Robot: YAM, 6 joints.
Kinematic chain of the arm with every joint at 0, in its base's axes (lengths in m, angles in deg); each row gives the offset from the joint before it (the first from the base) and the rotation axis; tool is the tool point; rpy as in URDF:
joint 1: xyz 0 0 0.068 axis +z
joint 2: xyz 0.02 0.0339 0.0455 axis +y
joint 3: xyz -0.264 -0.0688 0 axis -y
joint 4: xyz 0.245 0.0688 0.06 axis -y
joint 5: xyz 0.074 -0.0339 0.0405 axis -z
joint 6: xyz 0.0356 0 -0.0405 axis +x
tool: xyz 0 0 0 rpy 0 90 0
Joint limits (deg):
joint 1: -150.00..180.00
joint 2: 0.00..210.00
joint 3: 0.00..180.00
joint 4: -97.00..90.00
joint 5: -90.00..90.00
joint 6: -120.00..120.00
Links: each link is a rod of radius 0.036 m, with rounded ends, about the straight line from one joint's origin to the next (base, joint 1, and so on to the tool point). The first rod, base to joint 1, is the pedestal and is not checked.
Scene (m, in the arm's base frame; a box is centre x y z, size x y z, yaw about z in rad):
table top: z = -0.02
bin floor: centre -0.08 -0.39 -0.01 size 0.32 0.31 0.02 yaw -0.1
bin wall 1: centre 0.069 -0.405 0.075 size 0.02 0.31 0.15 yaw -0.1
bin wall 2: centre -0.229 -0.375 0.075 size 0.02 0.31 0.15 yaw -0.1
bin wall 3: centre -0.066 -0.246 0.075 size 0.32 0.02 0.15 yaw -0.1
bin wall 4: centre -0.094 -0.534 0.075 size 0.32 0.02 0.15 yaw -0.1
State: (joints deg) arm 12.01 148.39 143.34 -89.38 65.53 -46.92
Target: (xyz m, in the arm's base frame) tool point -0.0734 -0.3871 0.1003
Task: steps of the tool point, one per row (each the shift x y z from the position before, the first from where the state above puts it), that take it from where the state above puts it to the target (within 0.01 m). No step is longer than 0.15 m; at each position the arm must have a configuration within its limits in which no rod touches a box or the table.
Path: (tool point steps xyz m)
1: -0.0069 -0.1146 0.0070
2: -0.0337 -0.1073 0.0066
3: -0.0575 -0.0939 0.0063
4: -0.0767 -0.0754 0.0059
5: -0.0905 -0.0532 0.0057
6: -0.0981 -0.0286 0.0052
7: -0.0992 -0.0038 0.0048
8: -0.0942 0.0200 0.0044
9: -0.0008 -0.0074 -0.0747
10: 0.0008 0.0074 -0.0725

